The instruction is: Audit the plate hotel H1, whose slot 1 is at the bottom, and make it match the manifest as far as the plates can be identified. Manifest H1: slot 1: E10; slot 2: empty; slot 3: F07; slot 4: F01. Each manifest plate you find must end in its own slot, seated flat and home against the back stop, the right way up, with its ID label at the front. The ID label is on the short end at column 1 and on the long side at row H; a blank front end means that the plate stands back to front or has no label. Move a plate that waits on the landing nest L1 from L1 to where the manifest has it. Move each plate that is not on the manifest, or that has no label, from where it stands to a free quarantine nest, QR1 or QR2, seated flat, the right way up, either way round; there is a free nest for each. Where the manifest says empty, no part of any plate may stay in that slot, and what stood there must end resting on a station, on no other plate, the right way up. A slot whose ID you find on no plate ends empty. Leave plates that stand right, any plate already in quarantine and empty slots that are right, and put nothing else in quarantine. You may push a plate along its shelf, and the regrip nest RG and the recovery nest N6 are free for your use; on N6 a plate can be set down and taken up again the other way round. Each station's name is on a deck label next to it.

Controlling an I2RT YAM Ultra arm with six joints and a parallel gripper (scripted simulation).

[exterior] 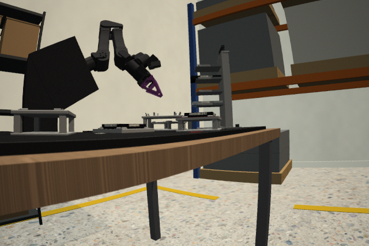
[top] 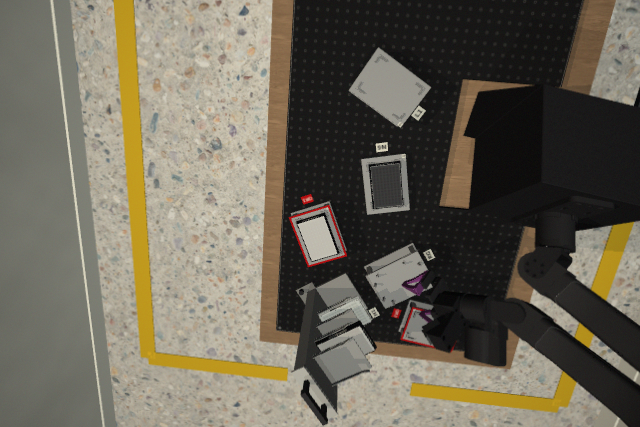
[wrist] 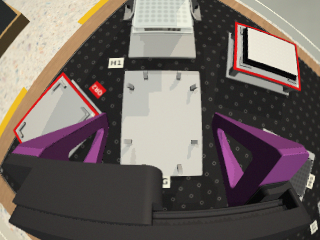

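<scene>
The regrip nest RG lies 10 mm ahead of my hand, 10 mm to the left of it and 100 mm below it. Also, from my hand: quarantine nest QR2 (120 mm behind, 160 mm to the left, 120 mm below); then H1 deck label (50 mm ahead, 170 mm to the left, 160 mm below); then white well plate (150 mm ahead, 130 mm to the left, 50 mm below).
</scene>
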